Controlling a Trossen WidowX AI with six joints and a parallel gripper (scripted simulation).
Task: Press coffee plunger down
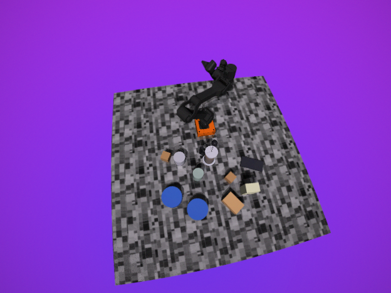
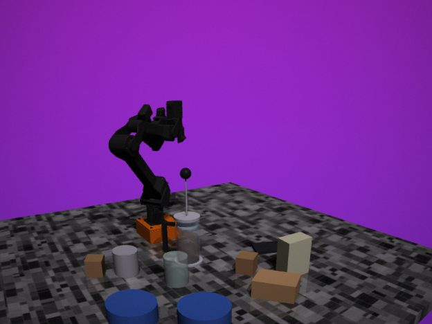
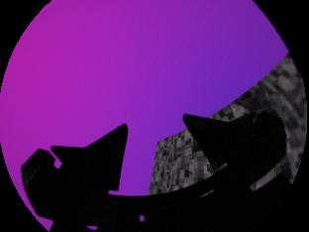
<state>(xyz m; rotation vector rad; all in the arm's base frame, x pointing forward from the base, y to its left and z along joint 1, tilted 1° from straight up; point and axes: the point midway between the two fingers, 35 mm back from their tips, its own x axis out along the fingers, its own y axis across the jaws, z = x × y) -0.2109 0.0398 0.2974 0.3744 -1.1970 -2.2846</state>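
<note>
The coffee press is 460 mm ahead of my gripper tip, 40 mm to the right of it and 220 mm below it. Round my gripper tip: dark flat slab 550 mm ahead, 250 mm to the left, 350 mm below; grey cylinder 450 mm ahead, 210 mm to the right, 320 mm below; cream block 710 mm ahead, 170 mm to the left, 300 mm below.
</note>
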